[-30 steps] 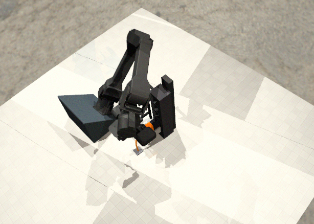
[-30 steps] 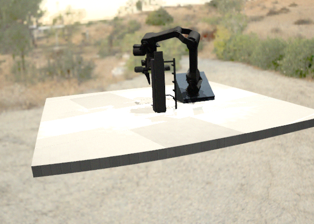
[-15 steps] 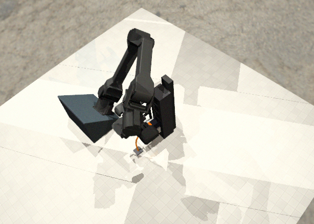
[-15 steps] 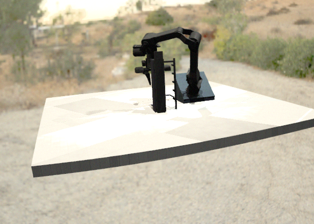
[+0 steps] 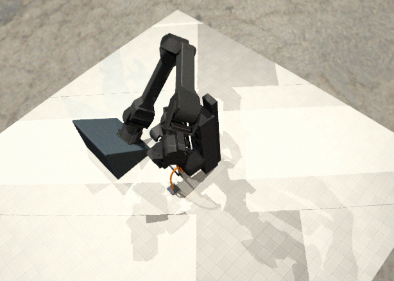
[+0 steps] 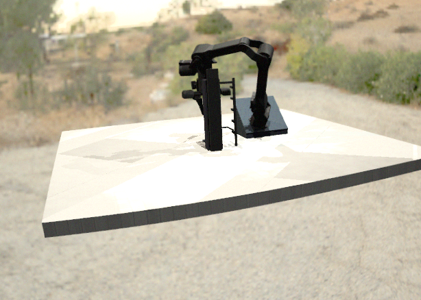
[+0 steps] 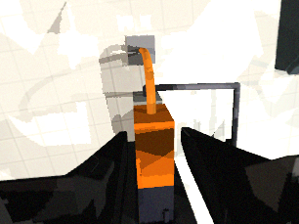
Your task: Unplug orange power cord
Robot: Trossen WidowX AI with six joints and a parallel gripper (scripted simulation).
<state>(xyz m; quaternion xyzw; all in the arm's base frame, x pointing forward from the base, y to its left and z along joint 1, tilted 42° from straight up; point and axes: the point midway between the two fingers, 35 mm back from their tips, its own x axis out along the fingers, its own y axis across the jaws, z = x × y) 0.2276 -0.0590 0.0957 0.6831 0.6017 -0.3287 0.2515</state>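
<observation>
Right now the orange plug is 30 mm to the left of my gripper tip and 10 mm below it.
</observation>
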